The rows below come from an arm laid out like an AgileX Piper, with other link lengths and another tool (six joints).
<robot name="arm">
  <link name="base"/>
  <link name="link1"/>
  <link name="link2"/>
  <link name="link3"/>
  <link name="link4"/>
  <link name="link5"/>
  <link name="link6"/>
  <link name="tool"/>
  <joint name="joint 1" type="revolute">
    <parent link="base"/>
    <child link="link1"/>
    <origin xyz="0 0 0.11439"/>
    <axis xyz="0 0 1"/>
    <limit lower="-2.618" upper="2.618"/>
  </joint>
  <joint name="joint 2" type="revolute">
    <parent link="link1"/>
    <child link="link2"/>
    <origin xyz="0 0 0"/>
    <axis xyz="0 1 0"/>
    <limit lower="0" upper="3.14"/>
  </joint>
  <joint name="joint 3" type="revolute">
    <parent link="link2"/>
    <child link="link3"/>
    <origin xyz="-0.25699 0 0.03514"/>
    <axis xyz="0 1 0"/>
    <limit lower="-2.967" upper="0"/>
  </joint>
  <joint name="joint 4" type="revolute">
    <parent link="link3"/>
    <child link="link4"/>
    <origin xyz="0.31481 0 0.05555"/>
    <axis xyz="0.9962 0 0.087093"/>
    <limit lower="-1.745" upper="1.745"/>
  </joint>
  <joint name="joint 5" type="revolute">
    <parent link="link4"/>
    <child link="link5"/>
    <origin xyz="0 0 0"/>
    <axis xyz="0 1 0"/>
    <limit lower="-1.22" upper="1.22"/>
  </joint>
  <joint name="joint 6" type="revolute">
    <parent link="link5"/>
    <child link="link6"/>
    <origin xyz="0.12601 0 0.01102"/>
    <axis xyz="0.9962 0 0.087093"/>
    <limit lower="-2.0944" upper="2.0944"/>
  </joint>
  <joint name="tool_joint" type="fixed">
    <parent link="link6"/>
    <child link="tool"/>
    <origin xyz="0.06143 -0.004 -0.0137" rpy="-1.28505 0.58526 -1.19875"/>
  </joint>
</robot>
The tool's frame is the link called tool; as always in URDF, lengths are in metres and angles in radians.
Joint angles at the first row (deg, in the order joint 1, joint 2, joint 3, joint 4, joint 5, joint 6):
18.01, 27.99, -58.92, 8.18, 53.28, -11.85
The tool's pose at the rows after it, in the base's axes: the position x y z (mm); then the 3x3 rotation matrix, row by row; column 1 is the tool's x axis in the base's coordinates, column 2 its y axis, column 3 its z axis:
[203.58 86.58 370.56], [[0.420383 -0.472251 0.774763], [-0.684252 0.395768 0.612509], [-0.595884 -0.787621 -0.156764]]
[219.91 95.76 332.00], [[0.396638 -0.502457 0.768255], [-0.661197 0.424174 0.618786], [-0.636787 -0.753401 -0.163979]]
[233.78 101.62 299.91], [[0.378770 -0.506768 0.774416], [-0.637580 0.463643 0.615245], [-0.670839 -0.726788 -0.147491]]
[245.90 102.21 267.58], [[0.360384 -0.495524 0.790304], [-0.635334 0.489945 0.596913], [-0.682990 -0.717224 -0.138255]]
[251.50 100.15 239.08], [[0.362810 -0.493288 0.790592], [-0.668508 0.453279 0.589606], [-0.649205 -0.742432 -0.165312]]
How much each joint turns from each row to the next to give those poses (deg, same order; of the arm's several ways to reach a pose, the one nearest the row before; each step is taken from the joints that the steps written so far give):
0.00, -0.99, 7.09, 2.17, -5.20, 0.11
0.00, -0.21, 7.43, 2.44, -5.87, 0.00
0.00, -0.10, 6.58, 2.25, -6.69, 0.00
0.00, 0.00, 6.28, 0.74, -6.72, -0.12
0.00, 0.00, 4.68, 0.11, -3.71, -3.21

